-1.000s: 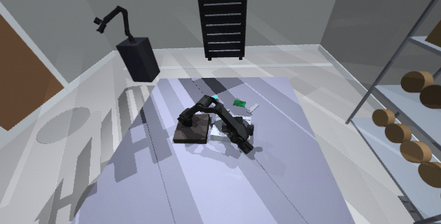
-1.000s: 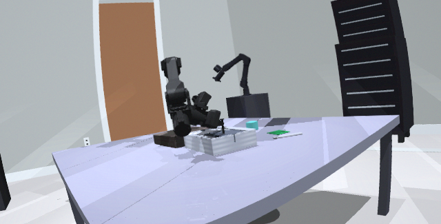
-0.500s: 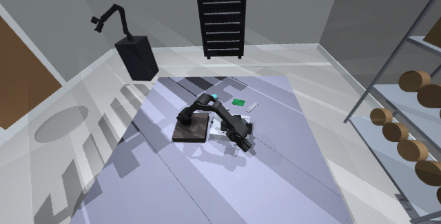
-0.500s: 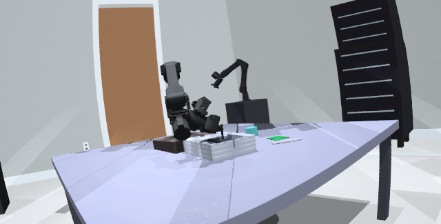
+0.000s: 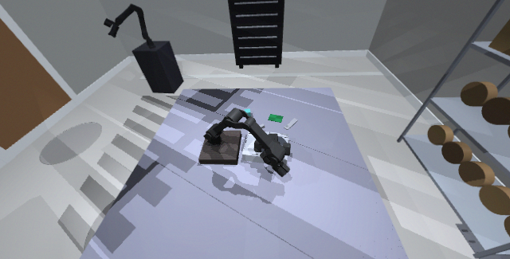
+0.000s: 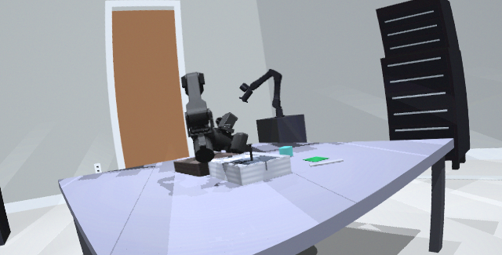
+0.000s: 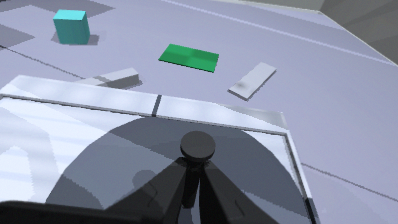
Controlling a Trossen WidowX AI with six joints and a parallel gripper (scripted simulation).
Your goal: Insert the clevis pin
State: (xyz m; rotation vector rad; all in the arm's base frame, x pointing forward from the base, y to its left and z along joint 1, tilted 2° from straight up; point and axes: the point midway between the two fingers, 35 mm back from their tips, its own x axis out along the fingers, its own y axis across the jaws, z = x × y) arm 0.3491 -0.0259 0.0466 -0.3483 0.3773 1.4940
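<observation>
Now: gripper tip 10 mm above the clevis pin. Also, from my gripper tip: disc 40 mm below; then pale flat bar 240 mm to the left, 110 mm ahead, 90 mm below; then steel tray 50 mm below, 40 mm behind.
</observation>
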